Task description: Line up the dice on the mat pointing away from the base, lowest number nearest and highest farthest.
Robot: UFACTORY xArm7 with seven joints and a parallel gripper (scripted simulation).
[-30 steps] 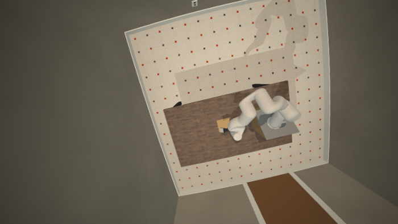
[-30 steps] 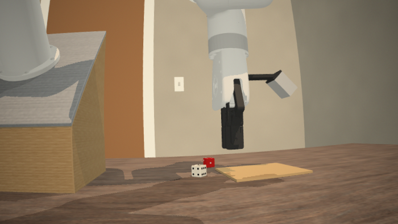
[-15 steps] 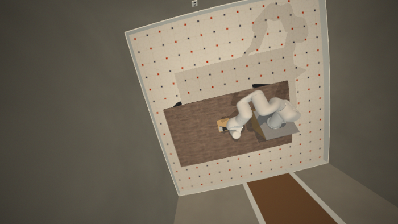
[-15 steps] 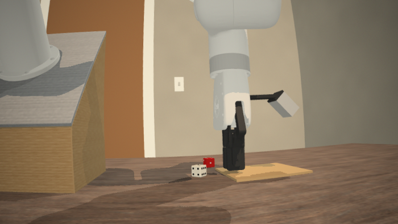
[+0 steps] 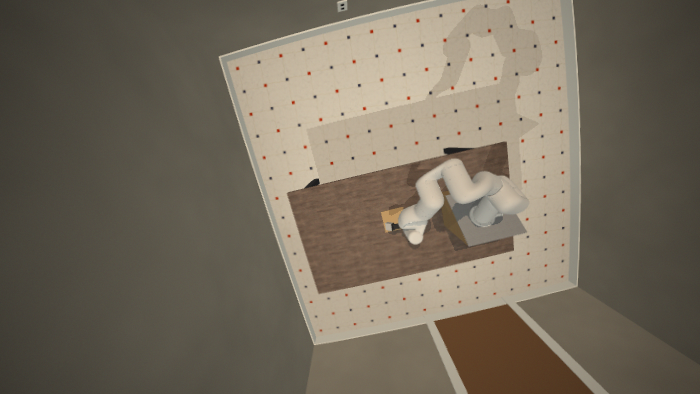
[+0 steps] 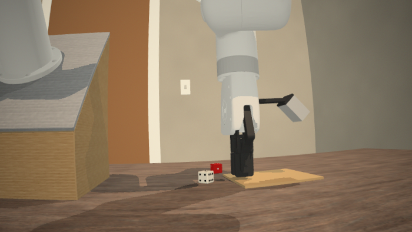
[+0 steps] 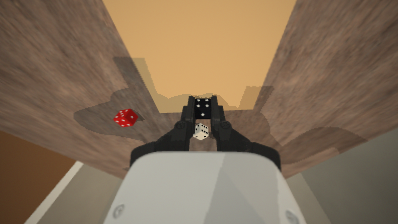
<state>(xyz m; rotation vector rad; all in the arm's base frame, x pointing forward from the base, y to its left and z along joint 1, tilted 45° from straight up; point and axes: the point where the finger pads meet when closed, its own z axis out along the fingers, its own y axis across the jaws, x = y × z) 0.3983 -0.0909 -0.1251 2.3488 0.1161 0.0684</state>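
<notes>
My hand is 50 mm short of the tan mat and 30 mm above it. From my hand the other things lie so: red die (30 mm behind, 120 mm to the left, 20 mm below).
</notes>
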